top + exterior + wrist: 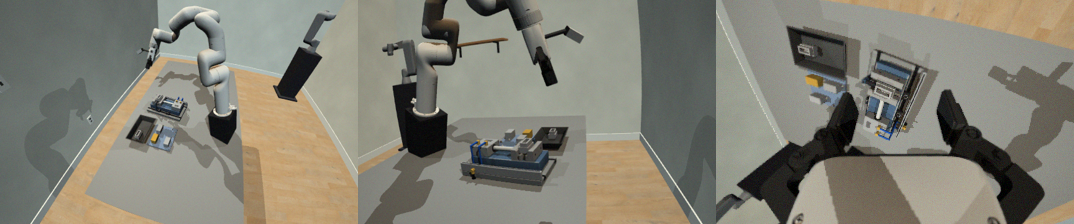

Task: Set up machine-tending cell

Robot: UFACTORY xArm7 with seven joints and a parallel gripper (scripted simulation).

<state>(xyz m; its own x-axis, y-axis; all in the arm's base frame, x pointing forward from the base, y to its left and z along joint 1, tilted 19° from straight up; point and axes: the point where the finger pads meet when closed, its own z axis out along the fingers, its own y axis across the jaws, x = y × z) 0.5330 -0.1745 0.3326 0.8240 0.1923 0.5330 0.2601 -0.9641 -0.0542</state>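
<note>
Right now my hand is 180 mm past the brass blank, 430 mm to the right of it and 310 mm above it. Also, from my hand: vise: 170 mm behind, 100 mm to the left, 290 mm below; white screw rod: 190 mm behind, 100 mm to the left, 260 mm below.
</note>
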